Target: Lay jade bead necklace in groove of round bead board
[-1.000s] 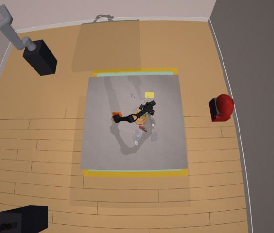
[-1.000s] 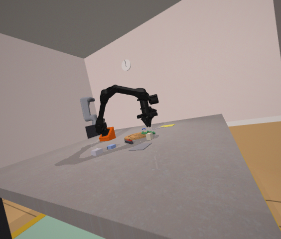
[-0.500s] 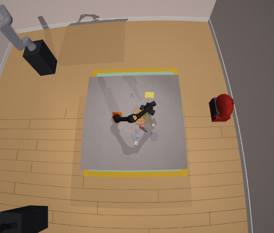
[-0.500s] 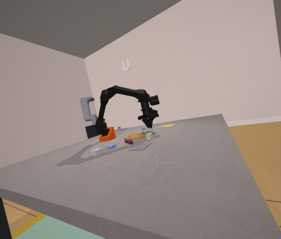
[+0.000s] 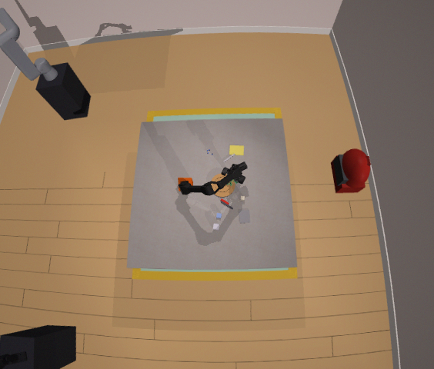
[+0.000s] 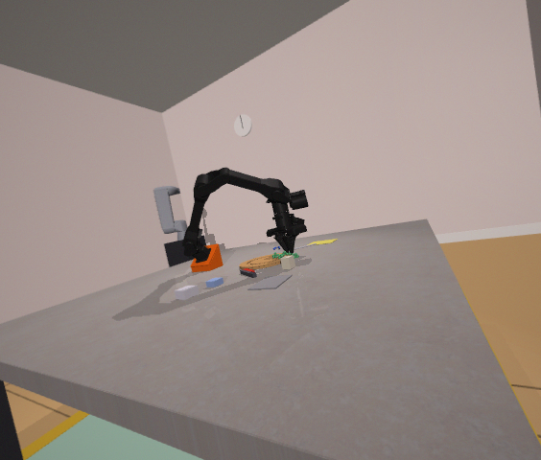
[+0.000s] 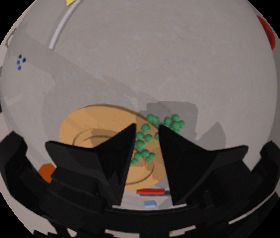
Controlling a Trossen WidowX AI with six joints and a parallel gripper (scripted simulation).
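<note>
My gripper tip is now 90 mm past the round wooden bead board, 40 mm to the left of it and 10 mm above it. The rest, counted from my gripper tip: beige cube 170 mm to the right, 60 mm ahead; red-handled tool 190 mm to the right, 80 mm behind, 10 mm below; yellow sheet 270 mm to the left, 60 mm ahead, 20 mm below.
</note>
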